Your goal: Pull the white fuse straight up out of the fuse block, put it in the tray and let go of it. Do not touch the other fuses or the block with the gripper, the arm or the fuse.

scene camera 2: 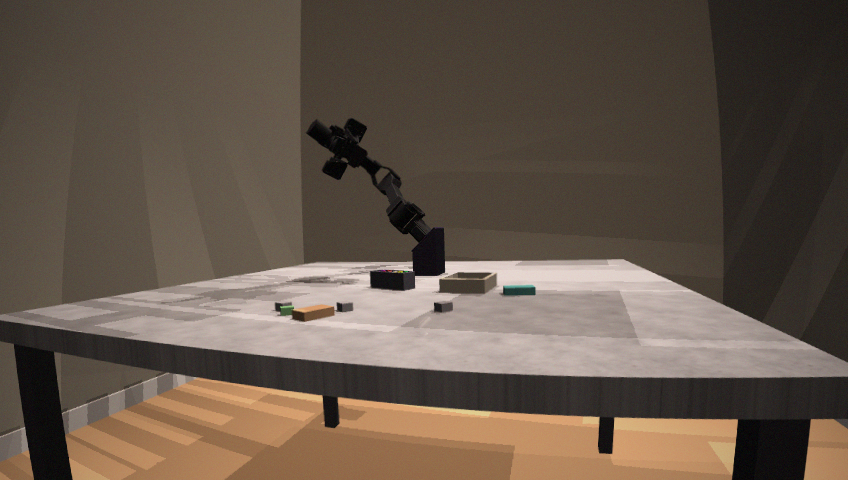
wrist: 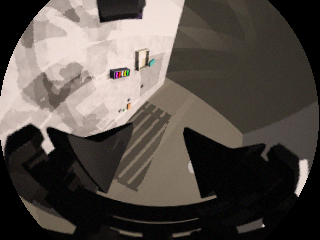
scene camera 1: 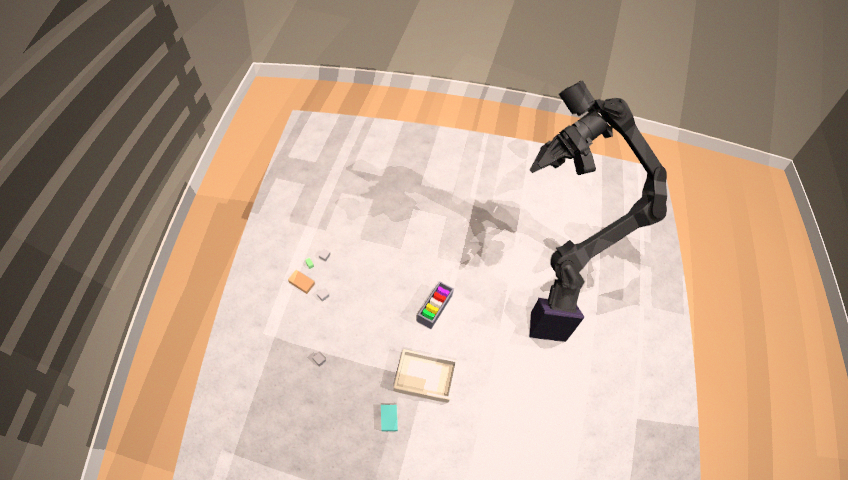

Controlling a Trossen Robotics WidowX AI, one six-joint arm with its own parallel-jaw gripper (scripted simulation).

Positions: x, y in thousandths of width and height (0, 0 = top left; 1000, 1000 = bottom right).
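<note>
There is a beige tray (scene camera 1: 497, 782) that I can see, and scene camera 2 shows me the beige tray (scene camera 2: 543, 589) as well. As for my gripper (scene camera 1: 630, 351), it is open and holds nothing. I also see my gripper (scene camera 2: 415, 318) in scene camera 2, and the wrist view shows my gripper (wrist: 495, 535) too.
</note>
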